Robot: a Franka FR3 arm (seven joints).
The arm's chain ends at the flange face. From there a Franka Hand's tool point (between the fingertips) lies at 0.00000 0.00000 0.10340 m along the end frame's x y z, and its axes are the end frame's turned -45 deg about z.
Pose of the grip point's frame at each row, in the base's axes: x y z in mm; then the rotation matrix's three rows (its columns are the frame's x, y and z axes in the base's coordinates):
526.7 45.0 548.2; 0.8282 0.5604 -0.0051; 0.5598 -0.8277 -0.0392; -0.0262 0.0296 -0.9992
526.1 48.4 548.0; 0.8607 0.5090 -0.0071; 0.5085 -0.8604 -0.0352; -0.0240 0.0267 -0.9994
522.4 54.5 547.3; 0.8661 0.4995 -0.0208; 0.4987 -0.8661 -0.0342; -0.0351 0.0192 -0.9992
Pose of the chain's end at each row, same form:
527.2 49.1 651.5; 0.9819 -0.1894 -0.0051; -0.1894 -0.9811 -0.0392; 0.0024 0.0395 -0.9992
526.8 52.0 651.3; 0.9685 -0.2487 -0.0071; -0.2488 -0.9680 -0.0352; 0.0019 0.0359 -0.9994
524.6 58.0 650.6; 0.9656 -0.2592 -0.0208; -0.2598 -0.9651 -0.0342; -0.0112 0.0384 -0.9992

